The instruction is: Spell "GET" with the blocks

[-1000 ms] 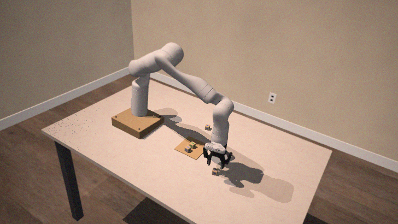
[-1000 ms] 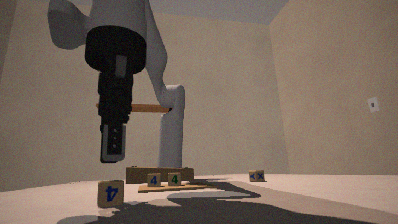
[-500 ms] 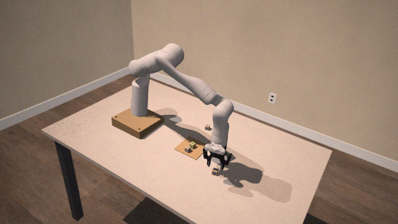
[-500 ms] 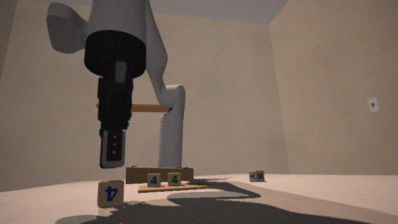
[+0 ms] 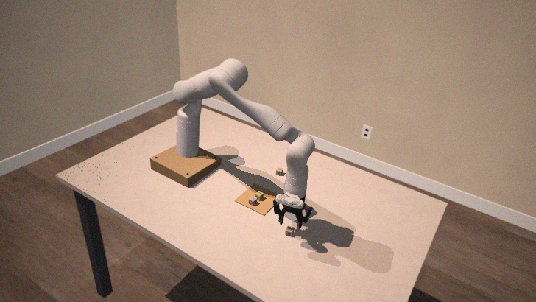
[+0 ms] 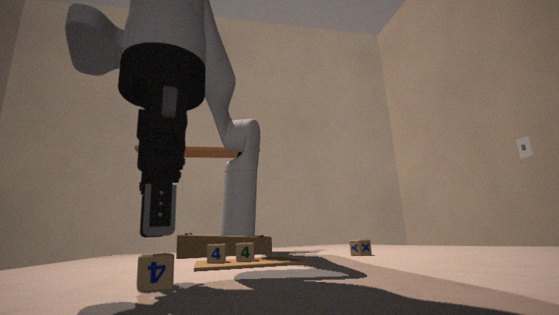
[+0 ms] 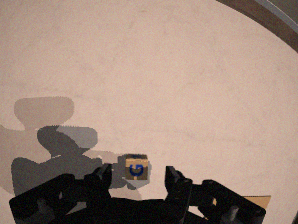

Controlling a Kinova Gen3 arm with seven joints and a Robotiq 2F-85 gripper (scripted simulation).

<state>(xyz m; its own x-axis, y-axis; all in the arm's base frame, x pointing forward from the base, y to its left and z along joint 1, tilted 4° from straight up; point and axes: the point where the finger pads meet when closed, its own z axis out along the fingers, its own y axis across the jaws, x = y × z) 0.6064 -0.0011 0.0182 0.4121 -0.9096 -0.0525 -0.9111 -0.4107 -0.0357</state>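
Now: hand 4 cm above the letter block. Also, from my hand: mat 21 cm behind, 5 cm to the left, 5 cm below.
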